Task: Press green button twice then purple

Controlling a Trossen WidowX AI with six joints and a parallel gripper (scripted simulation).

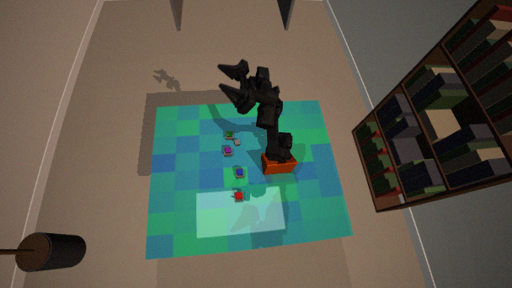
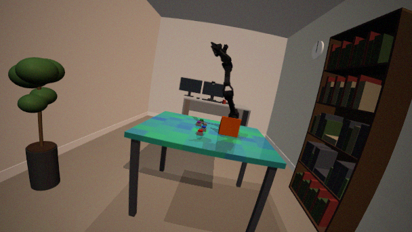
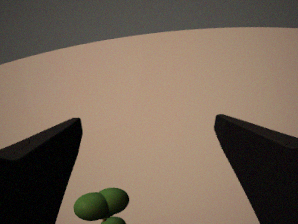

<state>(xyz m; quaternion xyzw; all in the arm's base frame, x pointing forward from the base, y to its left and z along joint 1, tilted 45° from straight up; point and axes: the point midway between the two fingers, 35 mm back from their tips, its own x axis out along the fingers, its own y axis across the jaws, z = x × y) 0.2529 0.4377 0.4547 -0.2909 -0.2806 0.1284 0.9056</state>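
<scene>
My gripper tip is now 71 cm above the green button, 18 cm to the left of it and 2 cm past it. Also, from my gripper tip: red button: 71 cm below, 20 cm to the left, 6 cm behind; purple button: 71 cm below, 7 cm to the right, 1 cm behind; blue button: 71 cm below, 7 cm behind, 6 cm to the left.
</scene>
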